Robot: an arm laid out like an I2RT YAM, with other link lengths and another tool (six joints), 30 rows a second.
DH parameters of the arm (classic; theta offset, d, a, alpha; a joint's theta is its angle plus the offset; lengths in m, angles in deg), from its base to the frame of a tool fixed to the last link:
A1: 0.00 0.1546 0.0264 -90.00
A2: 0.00 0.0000 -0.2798 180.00
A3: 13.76 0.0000 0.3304 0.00
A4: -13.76 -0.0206 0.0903 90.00
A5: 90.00 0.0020 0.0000 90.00
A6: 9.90 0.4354 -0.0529 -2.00
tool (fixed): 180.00 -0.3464 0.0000 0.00
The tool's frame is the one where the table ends.
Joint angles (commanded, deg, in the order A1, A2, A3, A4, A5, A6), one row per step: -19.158, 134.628, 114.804, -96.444, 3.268, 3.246; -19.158, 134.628, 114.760, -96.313, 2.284, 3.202; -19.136, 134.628, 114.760, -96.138, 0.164, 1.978; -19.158, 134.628, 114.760, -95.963, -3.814, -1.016; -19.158, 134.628, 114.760, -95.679, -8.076, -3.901; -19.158, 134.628, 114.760, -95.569, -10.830, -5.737; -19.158, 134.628, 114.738, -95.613, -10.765, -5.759
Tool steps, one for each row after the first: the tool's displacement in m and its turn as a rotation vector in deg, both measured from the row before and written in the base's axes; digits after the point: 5 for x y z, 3 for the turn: 0.00103, 0.00132, 0.00036, 0.824, -0.376, -0.395; 0.00162, 0.00370, 0.00183, 2.258, -0.942, 0.189; 0.00212, 0.00668, 0.00427, 4.526, -1.858, 0.932; 0.00279, 0.00660, 0.00491, 4.611, -2.219, 0.739; 0.00162, 0.00404, 0.00352, 2.949, -1.460, 0.450; -0.00026, 0.00000, -0.00012, -0.026, 0.075, 0.047
